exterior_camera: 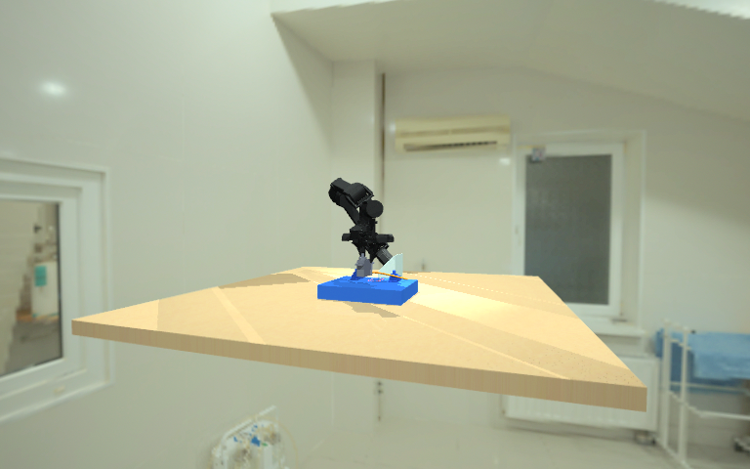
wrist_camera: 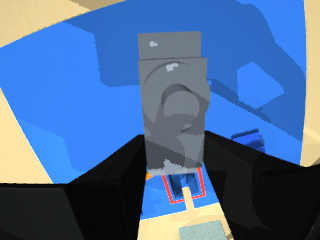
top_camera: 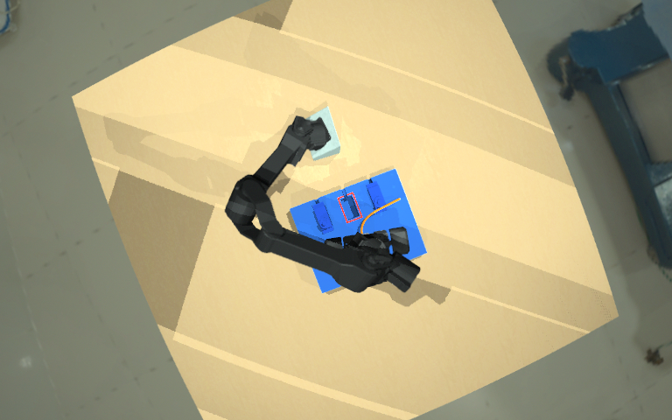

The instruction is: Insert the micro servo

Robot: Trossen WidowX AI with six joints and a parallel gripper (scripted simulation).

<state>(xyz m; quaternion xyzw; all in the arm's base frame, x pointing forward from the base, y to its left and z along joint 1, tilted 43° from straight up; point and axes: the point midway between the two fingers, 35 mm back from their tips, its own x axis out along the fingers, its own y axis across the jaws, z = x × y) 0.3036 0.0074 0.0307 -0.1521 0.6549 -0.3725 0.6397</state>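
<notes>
My gripper tip is now 10 mm short of the deck and 100 mm above it.
</notes>
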